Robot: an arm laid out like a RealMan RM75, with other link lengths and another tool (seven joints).
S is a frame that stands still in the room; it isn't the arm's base.
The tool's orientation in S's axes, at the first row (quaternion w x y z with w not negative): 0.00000 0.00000 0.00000 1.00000
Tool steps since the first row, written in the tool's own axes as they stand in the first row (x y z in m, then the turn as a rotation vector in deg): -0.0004 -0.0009 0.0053 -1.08 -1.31 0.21; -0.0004 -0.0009 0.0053 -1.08 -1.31 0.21; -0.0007 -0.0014 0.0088 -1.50 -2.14 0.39; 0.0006 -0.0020 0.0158 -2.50 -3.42 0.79; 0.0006 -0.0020 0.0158 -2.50 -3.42 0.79
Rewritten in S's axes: 0.0004 0.0009 0.0053 1.08 1.31 0.21; 0.0004 0.0009 0.0053 1.08 1.31 0.21; 0.0007 0.0014 0.0088 1.50 2.14 0.39; -0.0006 0.0020 0.0158 2.50 3.42 0.79; -0.0006 0.0020 0.0158 2.50 3.42 0.79
